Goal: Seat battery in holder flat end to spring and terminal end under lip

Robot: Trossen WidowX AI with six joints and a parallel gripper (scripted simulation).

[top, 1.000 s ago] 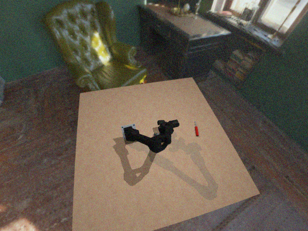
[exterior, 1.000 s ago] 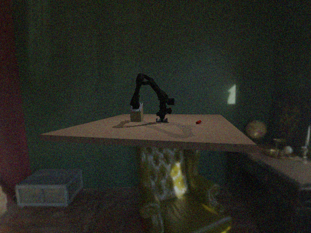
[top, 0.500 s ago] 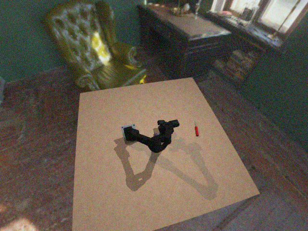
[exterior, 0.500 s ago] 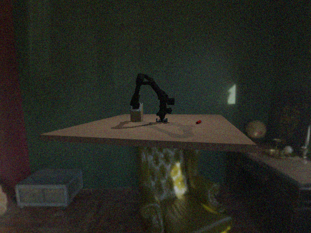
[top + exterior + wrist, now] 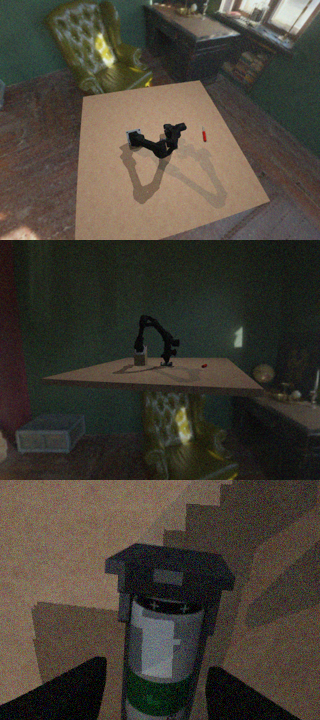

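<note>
Now: the battery right at my gripper tip. Also, from my gripper tip: red screwdriver 33 cm ahead, 3 cm to the right, 1 cm below.
</note>
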